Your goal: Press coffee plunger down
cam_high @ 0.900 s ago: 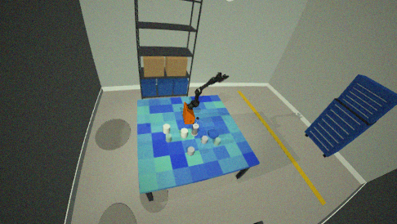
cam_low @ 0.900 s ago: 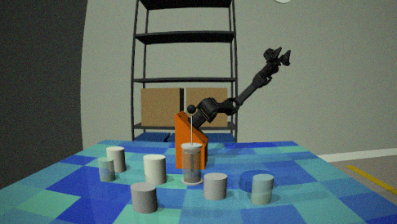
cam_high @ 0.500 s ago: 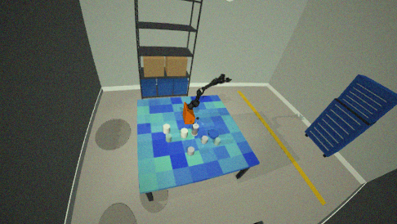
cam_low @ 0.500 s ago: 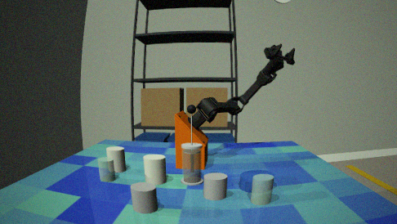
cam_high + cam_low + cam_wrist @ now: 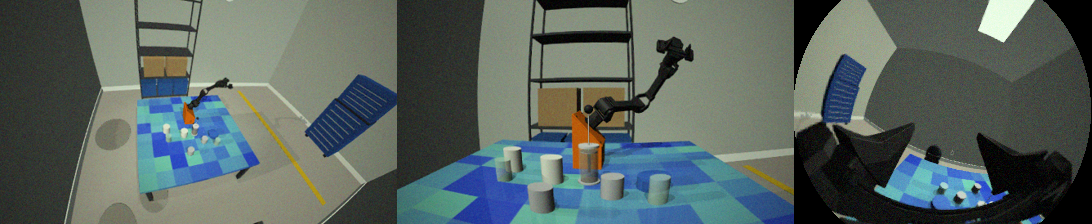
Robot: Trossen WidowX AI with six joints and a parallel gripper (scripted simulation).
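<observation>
Now: the coffee press 420 mm below my gripper tip, 410 mm to the right of it and 100 mm ahead of it.
</observation>
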